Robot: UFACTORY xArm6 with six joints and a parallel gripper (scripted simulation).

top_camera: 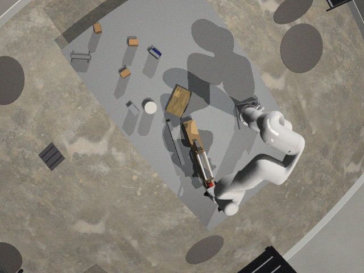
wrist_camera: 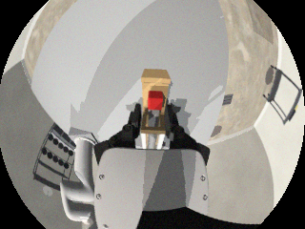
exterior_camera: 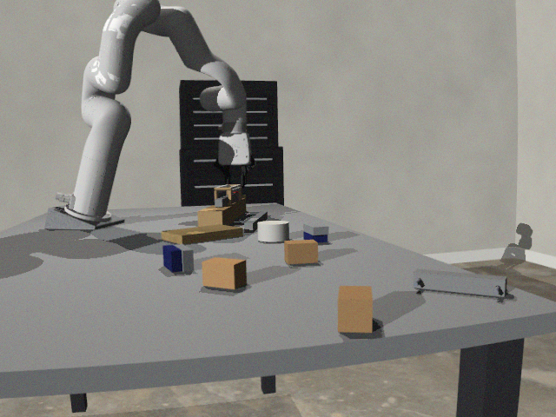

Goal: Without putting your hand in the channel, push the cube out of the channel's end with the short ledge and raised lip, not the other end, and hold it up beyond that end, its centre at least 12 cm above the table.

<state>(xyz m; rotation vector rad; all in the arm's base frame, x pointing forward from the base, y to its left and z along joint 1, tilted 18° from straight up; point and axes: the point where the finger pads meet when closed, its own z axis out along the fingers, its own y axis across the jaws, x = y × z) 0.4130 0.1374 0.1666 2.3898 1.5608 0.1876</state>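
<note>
Right now my hand is 40 mm above the red cube. Also, from my hand: wooden slab (200 mm behind, 450 mm to the right, 90 mm below); blue-and-grey block (290 mm behind, 730 mm to the right, 90 mm below); channel (50 mm behind, 120 mm to the right, 40 mm below).
</note>
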